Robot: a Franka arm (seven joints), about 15 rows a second.
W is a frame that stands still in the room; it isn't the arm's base.
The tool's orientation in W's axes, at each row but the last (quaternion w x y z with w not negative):
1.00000, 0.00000, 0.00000, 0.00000
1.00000, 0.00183, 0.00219, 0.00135
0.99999, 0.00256, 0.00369, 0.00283
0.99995, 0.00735, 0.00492, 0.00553
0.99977, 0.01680, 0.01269, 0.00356
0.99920, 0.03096, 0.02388, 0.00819
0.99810, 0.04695, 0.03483, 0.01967
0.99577, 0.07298, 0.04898, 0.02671
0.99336, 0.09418, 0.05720, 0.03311
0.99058, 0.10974, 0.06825, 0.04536
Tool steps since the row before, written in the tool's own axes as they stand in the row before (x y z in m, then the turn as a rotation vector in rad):
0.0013, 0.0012, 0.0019, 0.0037, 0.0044, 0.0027
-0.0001, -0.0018, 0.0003, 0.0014, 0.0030, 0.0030
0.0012, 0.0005, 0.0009, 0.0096, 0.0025, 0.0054
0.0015, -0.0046, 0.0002, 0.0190, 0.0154, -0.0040
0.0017, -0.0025, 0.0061, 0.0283, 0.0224, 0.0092
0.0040, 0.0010, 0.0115, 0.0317, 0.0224, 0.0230
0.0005, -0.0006, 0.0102, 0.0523, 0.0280, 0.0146
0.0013, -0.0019, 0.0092, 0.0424, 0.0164, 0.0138
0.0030, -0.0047, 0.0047, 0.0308, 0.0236, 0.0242
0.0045, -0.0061, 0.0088, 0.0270, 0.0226, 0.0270
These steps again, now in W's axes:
0.0013, 0.0012, 0.0019, 0.0037, 0.0044, 0.0027
-0.0001, -0.0018, 0.0003, 0.0014, 0.0030, 0.0030
0.0012, 0.0005, 0.0009, 0.0096, 0.0025, 0.0053
0.0016, -0.0046, 0.0001, 0.0188, 0.0157, -0.0040
0.0019, -0.0027, 0.0060, 0.0284, 0.0223, 0.0092
0.0045, 0.0004, 0.0113, 0.0324, 0.0215, 0.0228
0.0012, -0.0015, 0.0100, 0.0522, 0.0287, 0.0136
0.0023, -0.0031, 0.0087, 0.0428, 0.0168, 0.0120
0.0038, -0.0052, 0.0034, 0.0321, 0.0211, 0.0248
0.0062, -0.0073, 0.0066, 0.0289, 0.0191, 0.0278

